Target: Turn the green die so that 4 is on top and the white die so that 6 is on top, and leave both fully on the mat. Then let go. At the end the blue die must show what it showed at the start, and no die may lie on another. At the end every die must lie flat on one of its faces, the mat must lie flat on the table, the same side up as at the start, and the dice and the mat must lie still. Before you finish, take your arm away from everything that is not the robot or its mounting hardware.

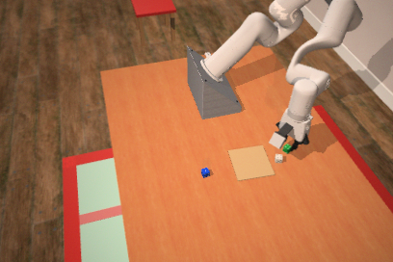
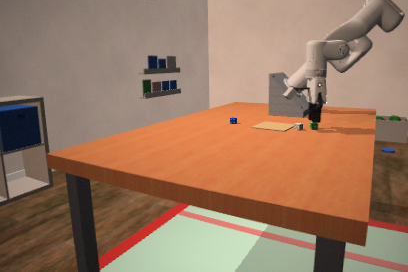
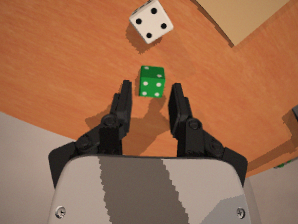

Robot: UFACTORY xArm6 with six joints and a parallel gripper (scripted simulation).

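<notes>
Now: the green die 40 mm below my hand. The rest, counted from my hand: tan mat 160 mm to the right, 50 mm below, 10 mm behind; blue die 340 mm to the right, 40 mm below, 30 mm behind; white die 60 mm to the right, 40 mm below, 30 mm ahead.
</notes>
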